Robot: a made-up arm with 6 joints.
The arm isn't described. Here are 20 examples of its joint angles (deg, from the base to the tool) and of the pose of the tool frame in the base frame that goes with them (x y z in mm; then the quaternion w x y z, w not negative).
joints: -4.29 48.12 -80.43 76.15 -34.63 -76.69
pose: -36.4 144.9 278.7 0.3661 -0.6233 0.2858 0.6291
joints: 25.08 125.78 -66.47 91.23 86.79 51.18
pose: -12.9 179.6 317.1 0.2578 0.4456 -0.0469 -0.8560
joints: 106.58 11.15 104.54 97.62 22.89 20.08
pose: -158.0 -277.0 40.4 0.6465 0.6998 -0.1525 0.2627
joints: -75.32 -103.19 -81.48 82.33 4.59 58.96
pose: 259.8 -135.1 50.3 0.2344 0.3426 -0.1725 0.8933
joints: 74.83 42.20 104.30 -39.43 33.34 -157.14
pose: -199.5 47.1 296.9 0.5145 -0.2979 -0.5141 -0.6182
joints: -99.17 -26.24 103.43 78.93 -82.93 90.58
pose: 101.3 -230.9 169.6 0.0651 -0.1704 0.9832 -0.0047
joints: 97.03 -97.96 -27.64 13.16 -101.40 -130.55
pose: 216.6 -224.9 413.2 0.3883 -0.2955 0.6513 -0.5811
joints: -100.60 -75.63 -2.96 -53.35 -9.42 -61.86
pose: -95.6 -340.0 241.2 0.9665 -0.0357 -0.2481 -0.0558
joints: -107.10 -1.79 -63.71 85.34 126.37 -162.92
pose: -12.9 -367.3 234.9 0.2525 -0.2606 -0.3349 0.8696
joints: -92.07 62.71 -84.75 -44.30 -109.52 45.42
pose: -277.5 -278.9 175.6 0.7343 -0.5668 -0.3458 -0.1414
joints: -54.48 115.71 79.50 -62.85 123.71 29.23
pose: 14.0 -83.5 -129.8 0.2405 -0.6494 -0.1415 -0.7074
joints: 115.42 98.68 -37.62 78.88 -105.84 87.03
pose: -47.3 11.0 313.2 0.1589 0.8791 -0.3974 0.2098
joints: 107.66 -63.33 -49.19 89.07 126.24 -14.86
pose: -151.3 -472.0 425.1 0.9869 0.1371 -0.0847 -0.0005
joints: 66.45 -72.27 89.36 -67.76 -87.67 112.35
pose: 195.8 -293.8 334.8 0.2525 0.1589 -0.8347 0.4630
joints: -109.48 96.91 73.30 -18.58 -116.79 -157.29
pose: -99.7 -471.4 247.4 0.8543 -0.1627 -0.3496 0.3485
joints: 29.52 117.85 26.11 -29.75 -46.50 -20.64
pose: 14.3 -262.3 108.7 0.4228 0.0423 -0.8600 0.2825
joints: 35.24 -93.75 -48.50 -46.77 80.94 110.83
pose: -97.3 -142.4 276.7 0.7654 -0.5894 -0.2318 0.1139
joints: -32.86 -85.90 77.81 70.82 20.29 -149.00
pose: -100.1 -5.7 379.3 0.2561 0.4247 -0.2175 -0.8407
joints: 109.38 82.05 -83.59 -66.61 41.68 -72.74
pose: -39.1 -138.4 68.8 0.1141 -0.0079 -0.8894 -0.4425
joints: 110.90 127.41 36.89 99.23 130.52 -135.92
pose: 122.2 -149.1 281.7 0.2157 0.1777 0.9561 -0.0878
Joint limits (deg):
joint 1: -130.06..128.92
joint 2: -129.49..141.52
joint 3: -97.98..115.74
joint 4: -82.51..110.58
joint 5: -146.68..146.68
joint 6: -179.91..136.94
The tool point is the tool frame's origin. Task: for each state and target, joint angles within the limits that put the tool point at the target. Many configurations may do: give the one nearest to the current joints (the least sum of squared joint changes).
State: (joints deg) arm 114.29 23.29 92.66 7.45 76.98 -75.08
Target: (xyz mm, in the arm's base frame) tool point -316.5 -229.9 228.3
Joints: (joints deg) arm 114.67 -30.22 71.40 64.10 30.37 -70.88
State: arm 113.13 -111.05 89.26 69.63 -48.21 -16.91
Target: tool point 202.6 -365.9 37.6
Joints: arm 119.70 -86.11 60.57 93.20 -19.09 -37.79
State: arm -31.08 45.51 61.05 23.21 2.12 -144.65
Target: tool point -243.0 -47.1 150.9
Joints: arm -4.45 10.95 46.34 31.21 -10.37 -173.91
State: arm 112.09 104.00 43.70 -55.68 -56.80 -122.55
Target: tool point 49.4 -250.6 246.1
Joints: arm 128.92 128.73 29.94 -69.32 -34.11 -76.00
